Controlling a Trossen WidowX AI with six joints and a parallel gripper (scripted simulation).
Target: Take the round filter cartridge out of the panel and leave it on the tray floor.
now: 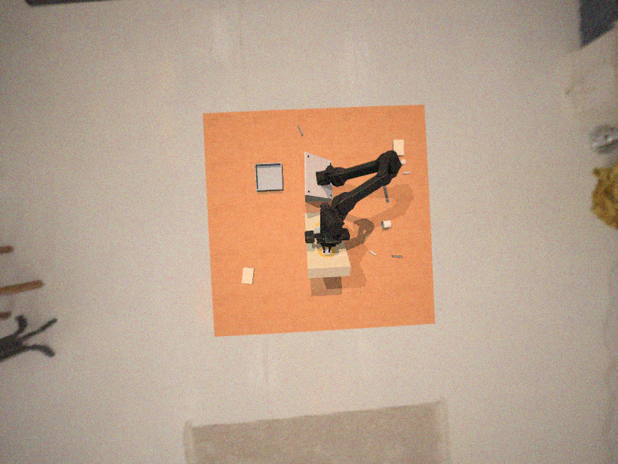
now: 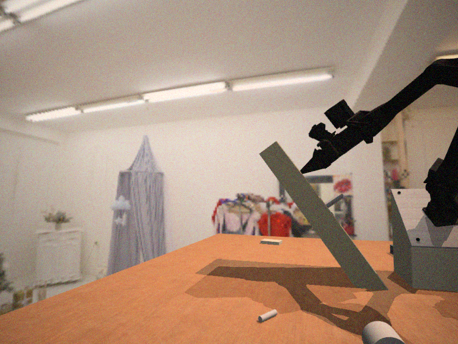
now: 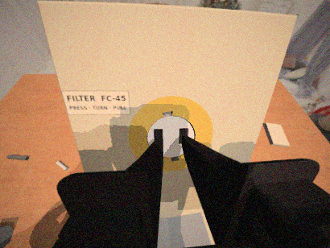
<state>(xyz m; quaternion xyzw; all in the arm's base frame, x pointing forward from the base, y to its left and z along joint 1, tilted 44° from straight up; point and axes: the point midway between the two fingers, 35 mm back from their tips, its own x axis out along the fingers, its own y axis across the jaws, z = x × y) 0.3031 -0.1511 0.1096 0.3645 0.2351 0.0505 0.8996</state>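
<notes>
My gripper tip is 2 cm short of the round filter cartridge and 1 cm above it. The rest, counted from my gripper tip: blue-rimmed tray: 44 cm behind, 28 cm below, 24 cm to the right.
</notes>
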